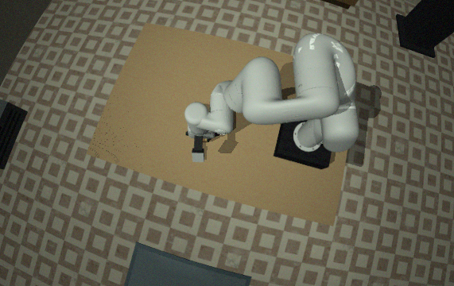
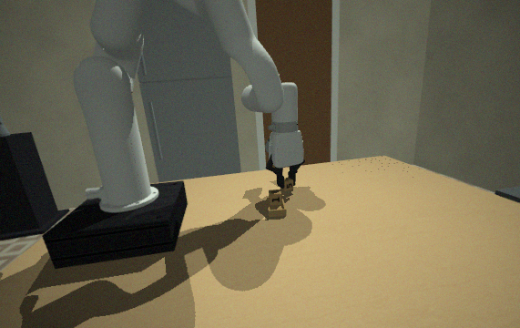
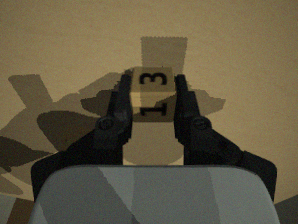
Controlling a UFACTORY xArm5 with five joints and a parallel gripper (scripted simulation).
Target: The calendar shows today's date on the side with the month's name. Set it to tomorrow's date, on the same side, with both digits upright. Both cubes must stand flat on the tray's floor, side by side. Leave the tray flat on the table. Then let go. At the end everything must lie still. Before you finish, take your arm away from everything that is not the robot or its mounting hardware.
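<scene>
My hand is 1 cm above the wooden date cube. Also, from my hand: wooden calendar tray: 7 cm behind, 12 cm to the right, 2 cm below.
</scene>
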